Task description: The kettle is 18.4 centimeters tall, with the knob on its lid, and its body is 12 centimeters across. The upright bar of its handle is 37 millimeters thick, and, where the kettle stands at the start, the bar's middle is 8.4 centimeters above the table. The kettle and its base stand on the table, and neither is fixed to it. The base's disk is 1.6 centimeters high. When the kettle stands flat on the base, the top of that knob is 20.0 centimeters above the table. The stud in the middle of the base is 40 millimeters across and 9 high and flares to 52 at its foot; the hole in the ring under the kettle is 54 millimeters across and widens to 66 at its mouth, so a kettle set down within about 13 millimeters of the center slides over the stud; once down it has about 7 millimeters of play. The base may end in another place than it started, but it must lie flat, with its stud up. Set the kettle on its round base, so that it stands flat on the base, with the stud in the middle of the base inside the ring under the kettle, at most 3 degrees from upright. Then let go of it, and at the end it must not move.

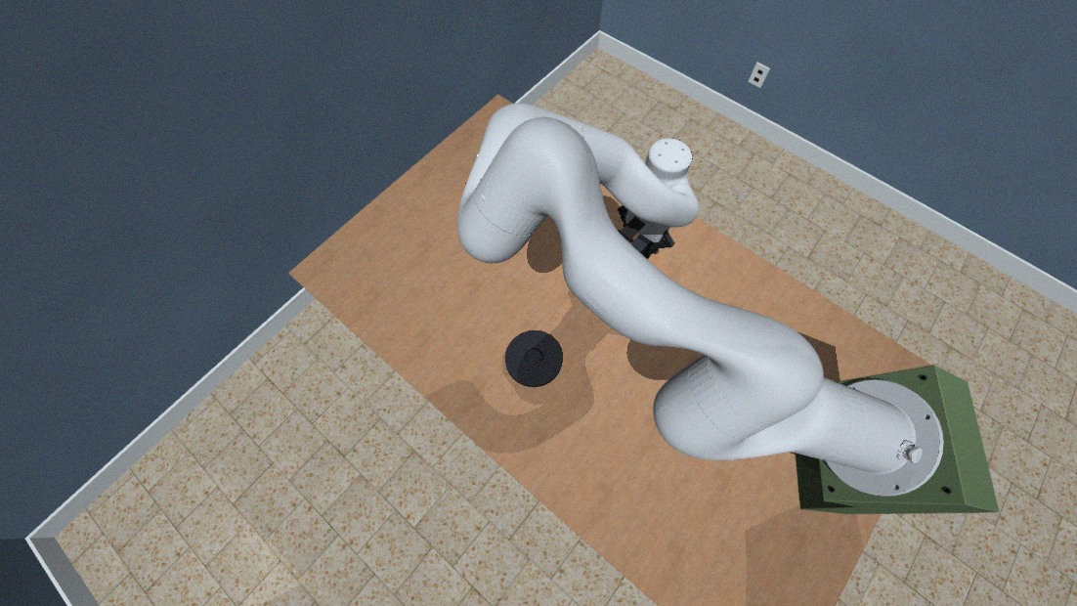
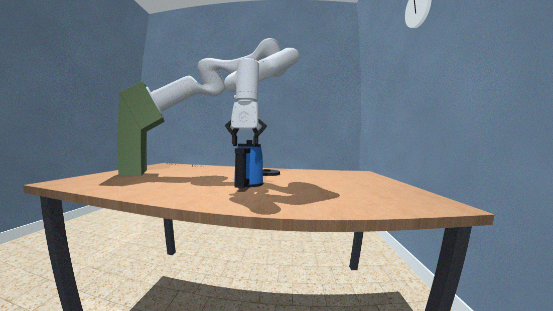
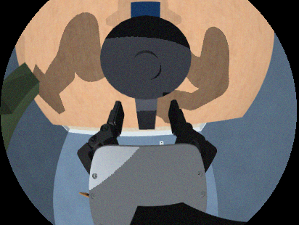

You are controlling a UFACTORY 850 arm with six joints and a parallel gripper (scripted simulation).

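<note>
The blue kettle is 10 mm behind my hand, 30 mm to the left of it and 80 mm below it. Also, from my hand: black round base (50 mm behind, 370 mm to the left, 160 mm below).
</note>
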